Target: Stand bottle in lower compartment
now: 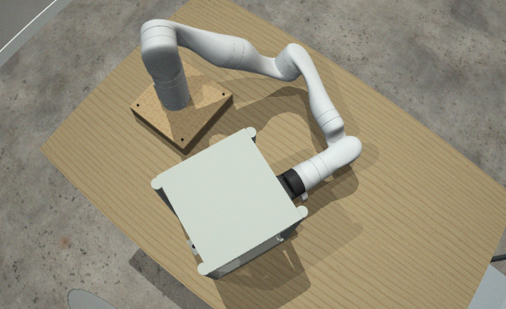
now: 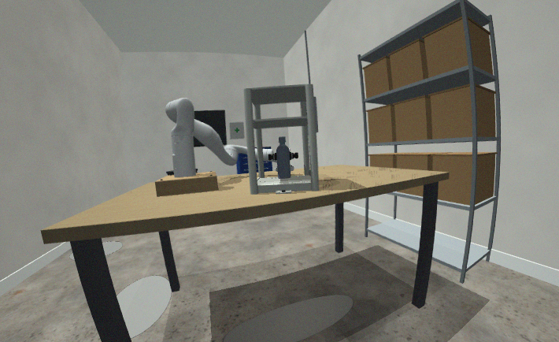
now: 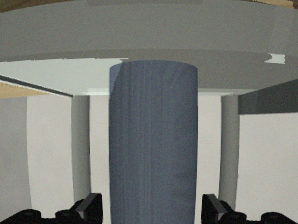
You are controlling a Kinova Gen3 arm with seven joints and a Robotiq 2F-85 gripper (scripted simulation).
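Now: the blue-grey bottle 10 mm to the right of my hand and 20 mm above it. From my hand the other things lie so: grey shelving unit: 30 mm behind, 60 mm to the right, 60 mm above.
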